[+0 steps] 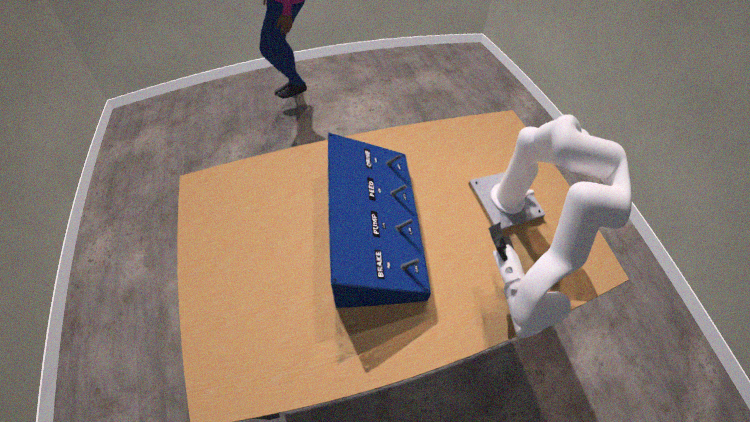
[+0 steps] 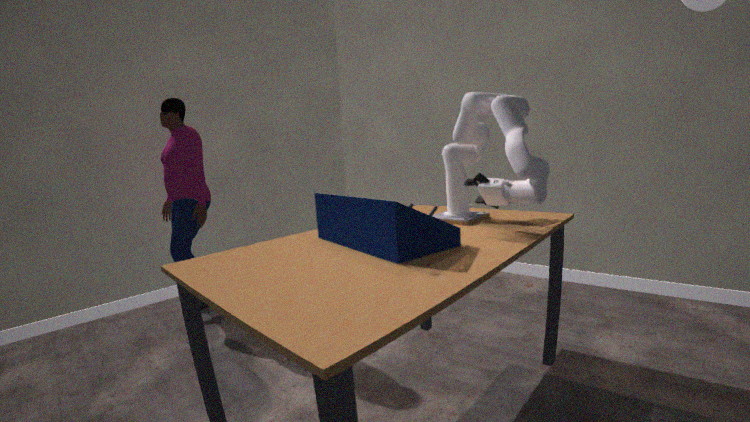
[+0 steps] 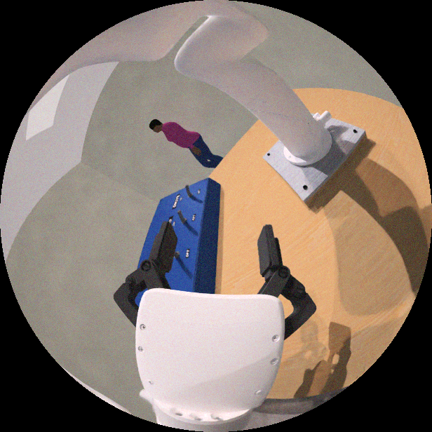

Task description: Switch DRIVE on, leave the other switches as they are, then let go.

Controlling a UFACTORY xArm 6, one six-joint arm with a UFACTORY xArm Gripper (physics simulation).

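Places are measured from the arm's base along level axes (x left, y back, z up), in metres.
Where they show: gripper, fingertip midpoint: (image 1: 499, 232) (image 2: 471, 191); arm's base at its link origin: (image 1: 507, 198) (image 2: 458, 214).
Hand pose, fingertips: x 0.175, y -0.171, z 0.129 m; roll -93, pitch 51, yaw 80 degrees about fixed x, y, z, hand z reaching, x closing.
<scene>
Things, the pixels of their centre, and the offset from my fingertips. Level surfaces: height alone.
- blue sloped switch panel at the middle of its body: (image 1: 370, 217) (image 2: 378, 225) dy -0.312, dx -0.183, dz -0.088 m
- DRIVE lever at the middle of its body: (image 1: 394, 159) dy -0.196, dx -0.346, dz -0.039 m
- FEED lever at the middle of its body: (image 1: 399, 189) dy -0.215, dx -0.228, dz -0.039 m
- PUMP lever at the middle of its body: (image 1: 405, 224) dy -0.235, dx -0.110, dz -0.039 m
- BRAKE lever at the middle of its body: (image 1: 411, 263) dy -0.255, dx +0.009, dz -0.039 m
- wooden table at its surface level: dz -0.150 m
A blue sloped switch panel (image 1: 348, 209) (image 2: 356, 225) (image 3: 205, 245) stands on the table. It carries dark levers labelled DRIVE, FEED, PUMP and BRAKE. The DRIVE lever (image 1: 393, 161) (image 3: 189, 192) is at the end nearest the person. The FEED lever (image 1: 398, 191) (image 3: 182, 217), PUMP lever (image 1: 403, 226) and BRAKE lever (image 1: 409, 264) follow in a row. All lean alike toward the panel's low edge; the small position marks are hard to read. My gripper (image 1: 497, 238) (image 2: 473, 191) (image 3: 216, 231) is open and empty, apart from the panel on its low-edge side.
The arm's base plate (image 1: 485, 198) (image 2: 482, 215) (image 3: 305, 187) is fixed to the wooden table (image 1: 251, 262) (image 2: 293, 293) (image 3: 245, 200), near my gripper. A person (image 1: 277, 47) (image 2: 183, 162) (image 3: 182, 136) stands beyond the table's edge on the DRIVE side.
</scene>
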